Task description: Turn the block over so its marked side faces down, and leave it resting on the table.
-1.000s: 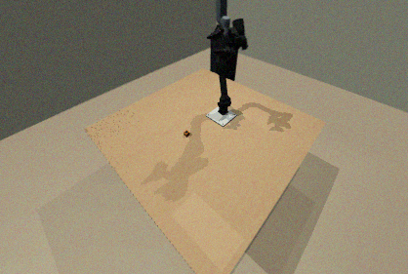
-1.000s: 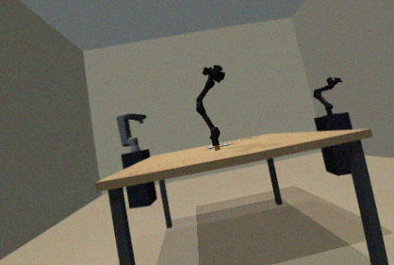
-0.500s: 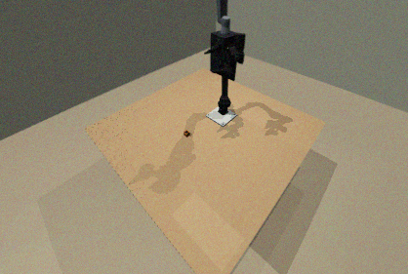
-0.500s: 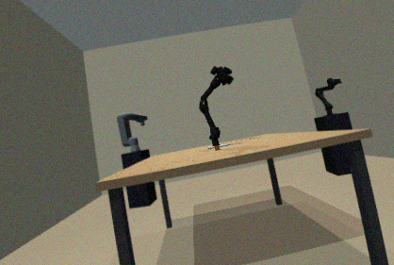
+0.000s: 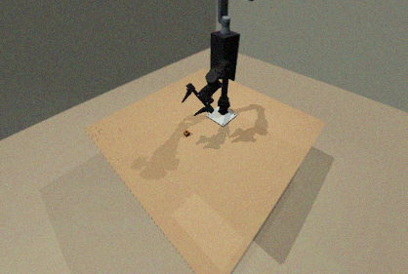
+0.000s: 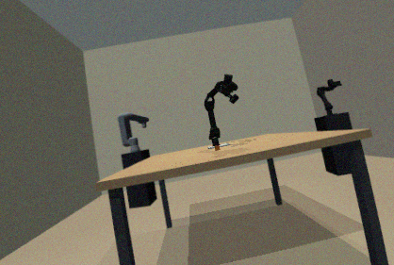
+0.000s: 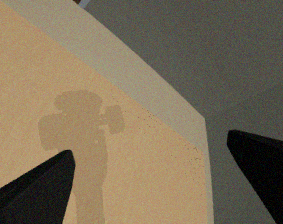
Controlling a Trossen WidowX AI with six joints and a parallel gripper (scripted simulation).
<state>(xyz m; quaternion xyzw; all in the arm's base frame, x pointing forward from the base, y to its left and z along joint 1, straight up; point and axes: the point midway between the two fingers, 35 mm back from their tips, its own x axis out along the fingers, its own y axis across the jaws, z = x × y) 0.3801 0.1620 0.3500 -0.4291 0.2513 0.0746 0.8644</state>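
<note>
The orange block is 32 cm below my gripper tip, 13 cm to the right of it and 5 cm behind it.
</note>
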